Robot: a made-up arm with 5 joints.
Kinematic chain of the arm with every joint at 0, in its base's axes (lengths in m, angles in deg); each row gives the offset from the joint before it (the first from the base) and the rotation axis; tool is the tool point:
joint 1: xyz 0 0 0.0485 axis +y
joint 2: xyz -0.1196 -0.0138 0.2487 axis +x
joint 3: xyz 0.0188 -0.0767 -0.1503 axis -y
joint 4: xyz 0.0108 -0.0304 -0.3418 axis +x
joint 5: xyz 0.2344 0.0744 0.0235 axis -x
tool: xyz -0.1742 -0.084 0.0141
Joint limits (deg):
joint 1: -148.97..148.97
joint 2: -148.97..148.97
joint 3: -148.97..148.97
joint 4: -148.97..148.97
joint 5: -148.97..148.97
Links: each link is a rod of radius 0.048 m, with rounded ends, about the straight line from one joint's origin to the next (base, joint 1, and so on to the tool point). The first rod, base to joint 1, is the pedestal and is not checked.
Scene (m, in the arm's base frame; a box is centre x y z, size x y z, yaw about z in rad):
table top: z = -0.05
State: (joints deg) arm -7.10 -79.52 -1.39 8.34 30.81
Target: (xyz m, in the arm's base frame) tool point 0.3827 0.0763 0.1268
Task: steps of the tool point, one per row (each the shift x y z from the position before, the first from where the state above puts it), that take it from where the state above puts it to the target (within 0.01 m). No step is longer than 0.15 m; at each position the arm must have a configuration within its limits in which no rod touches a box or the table.
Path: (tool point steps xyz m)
1: 0.1087 0.0321 0.0771
2: 0.1197 0.0590 0.0389
3: 0.1144 0.0800 -0.0056
4: 0.0909 0.0927 -0.0479
5: 0.0525 0.0951 -0.0792
6: 0.0061 0.0875 -0.0930
7: -0.0390 0.0712 -0.0860

